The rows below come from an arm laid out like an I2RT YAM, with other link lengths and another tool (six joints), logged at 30 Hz.
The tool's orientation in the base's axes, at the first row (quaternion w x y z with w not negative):
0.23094, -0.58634, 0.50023, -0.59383
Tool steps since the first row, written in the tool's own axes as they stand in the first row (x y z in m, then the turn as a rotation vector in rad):
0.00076, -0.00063, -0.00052, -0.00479, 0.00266, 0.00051
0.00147, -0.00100, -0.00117, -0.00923, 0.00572, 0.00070
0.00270, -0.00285, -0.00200, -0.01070, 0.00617, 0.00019
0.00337, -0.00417, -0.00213, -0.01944, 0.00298, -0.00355
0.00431, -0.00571, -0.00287, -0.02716, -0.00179, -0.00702
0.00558, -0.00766, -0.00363, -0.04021, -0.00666, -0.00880
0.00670, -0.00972, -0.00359, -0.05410, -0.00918, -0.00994
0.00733, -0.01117, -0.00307, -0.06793, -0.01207, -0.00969
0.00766, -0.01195, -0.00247, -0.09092, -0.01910, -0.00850
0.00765, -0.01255, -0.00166, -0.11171, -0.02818, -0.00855
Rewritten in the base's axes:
-0.00044, -0.00024, 0.00100, 0.00063, 0.00291, -0.00463
-0.00108, -0.00049, 0.00177, 0.00076, 0.00547, -0.00937
-0.00152, -0.00056, 0.00410, 0.00045, 0.00673, -0.01035
-0.00137, -0.00057, 0.00558, -0.00022, 0.01671, -0.01096
-0.00177, -0.00054, 0.00748, -0.00036, 0.02635, -0.00977
-0.00212, -0.00062, 0.00990, 0.00219, 0.04008, -0.01130
-0.00167, -0.00079, 0.01220, 0.00478, 0.05339, -0.01537
-0.00087, -0.00093, 0.01365, 0.00876, 0.06636, -0.01935
-0.00013, -0.00110, 0.01436, 0.01679, 0.08852, -0.02419
0.00081, -0.00112, 0.01473, 0.02386, 0.11001, -0.02600

